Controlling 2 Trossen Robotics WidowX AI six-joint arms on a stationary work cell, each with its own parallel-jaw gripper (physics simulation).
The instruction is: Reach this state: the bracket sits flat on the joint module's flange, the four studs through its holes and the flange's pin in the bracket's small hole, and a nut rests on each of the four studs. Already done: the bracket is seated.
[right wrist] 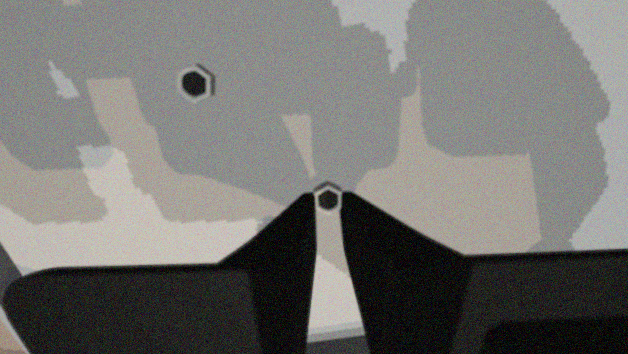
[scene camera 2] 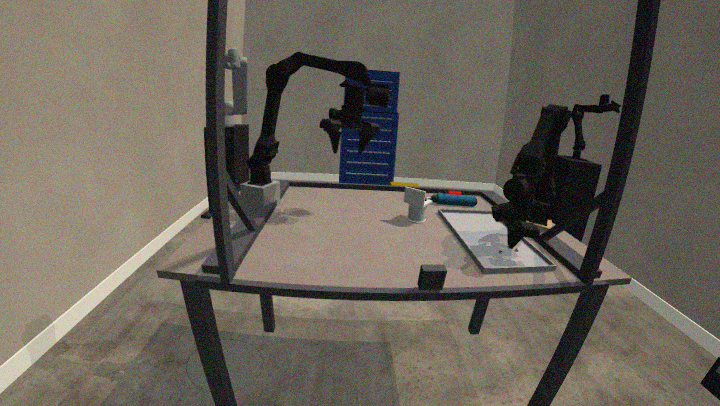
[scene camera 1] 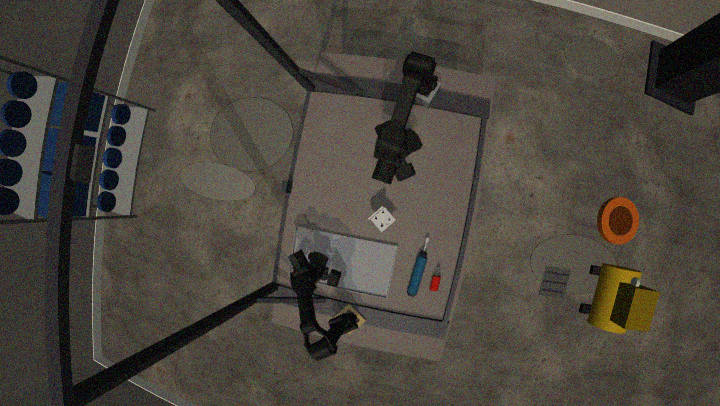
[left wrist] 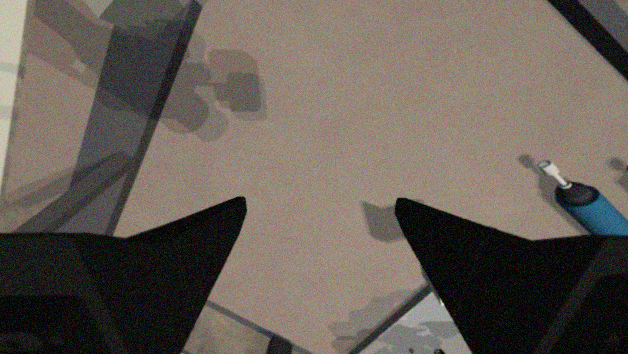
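Pixels of known places: left gripper, fingertip midpoint: (scene camera 2: 347, 153) (left wrist: 321, 204); right gripper, fingertip midpoint: (right wrist: 327, 203) (scene camera 2: 510, 247) (left wrist: 438, 351); left arm's base, link origin: (scene camera 2: 260, 182) (scene camera 1: 424, 86); right arm's base, link origin: (scene camera 2: 538, 221) (scene camera 1: 348, 319).
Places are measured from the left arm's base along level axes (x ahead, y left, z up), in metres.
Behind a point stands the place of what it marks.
Note:
The white bracket (scene camera 1: 381, 218) {z -0.016, x 0.518, y 0.119 m} (scene camera 2: 414, 194) {z 0.012, x 0.507, y 0.091 m} sits on top of the pale joint module (scene camera 2: 416, 212) {z -0.047, x 0.520, y 0.096 m}; dark dots show on its face, and I cannot tell whether any stud bears a nut. My right gripper (scene camera 2: 512, 247) {z -0.077, x 0.820, y 0.018 m} (right wrist: 327, 203) {z -0.077, x 0.820, y 0.018 m} is low over the tray (scene camera 1: 370, 269) {z -0.078, x 0.719, y 0.187 m} (scene camera 2: 471, 254) {z -0.073, x 0.703, y -0.084 m} (left wrist: 427, 312) {z -0.077, x 0.701, y 0.047 m} and shut on a hexagonal nut (right wrist: 328, 199) {z -0.072, x 0.816, y 0.017 m}, held at the very fingertips with its hole facing the camera. Another nut (right wrist: 195, 83) {z -0.072, x 0.786, y -0.031 m} lies on the tray, up and left of the fingers in the right wrist view. My left gripper (scene camera 1: 394, 174) (scene camera 2: 347, 150) {z 0.121, x 0.294, y 0.056 m} (left wrist: 321, 204) {z 0.121, x 0.294, y 0.056 m} is open and empty, high above the table.
A blue driver (scene camera 1: 416, 274) {z -0.041, x 0.631, y 0.348 m} (scene camera 2: 456, 199) {z -0.053, x 0.639, y 0.336 m} (left wrist: 602, 215) {z -0.041, x 0.593, y 0.336 m} with a pale socket tip and a red-handled tool (scene camera 1: 435, 282) {z -0.048, x 0.620, y 0.431 m} (scene camera 2: 454, 192) {z -0.050, x 0.626, y 0.425 m} lie beside the tray. A black box (scene camera 2: 432, 277) {z -0.042, x 0.618, y -0.288 m} stands at the table's near edge in scene camera 2. Dark frame posts (scene camera 2: 216, 151) {z 0.193, x 0.230, y -0.436 m} rise at the table's sides.

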